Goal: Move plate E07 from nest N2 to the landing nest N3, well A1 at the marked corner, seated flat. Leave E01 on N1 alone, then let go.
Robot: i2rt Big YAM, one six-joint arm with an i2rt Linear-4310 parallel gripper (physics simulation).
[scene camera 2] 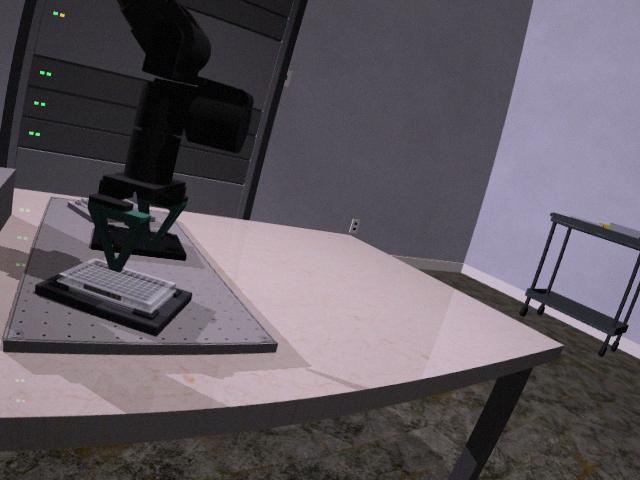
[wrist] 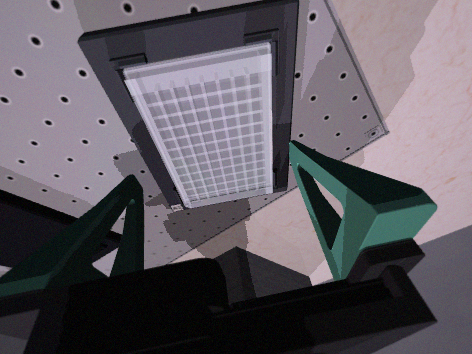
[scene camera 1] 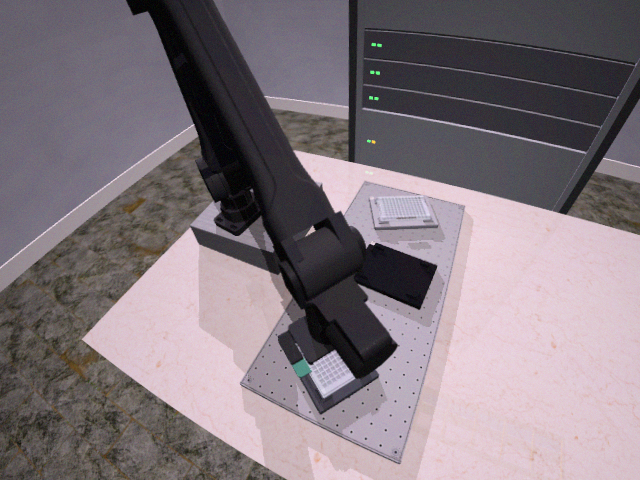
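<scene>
A clear-white well plate (scene camera 1: 330, 373) (scene camera 2: 121, 284) (wrist: 210, 130), taken as E07, lies on a dark nest (scene camera 1: 351, 391) (scene camera 2: 155, 325) (wrist: 190, 37) at the near end of the board. My gripper (scene camera 2: 133, 258) (wrist: 213, 164) is open and empty, pointing down close above the plate's inner end. In the wrist view its green fingers stand wide, one towards each long side. In scene camera 1 the arm hides the fingertips. A black nest (scene camera 1: 398, 273) (scene camera 2: 170, 249), taken as N3, holds no plate. A second plate (scene camera 1: 403, 207), taken as E01, sits on a light grey nest (scene camera 1: 405, 225) at the far end.
The nests stand on a perforated grey board (scene camera 1: 392, 418) (scene camera 2: 232, 330) (wrist: 65, 120) on the pale table (scene camera 1: 532, 320) (scene camera 2: 320, 299). The arm's base stands on a grey block (scene camera 1: 232, 254). A dark equipment rack (scene camera 1: 353, 77) rises behind the table. A cart (scene camera 2: 573, 312) stands at the right.
</scene>
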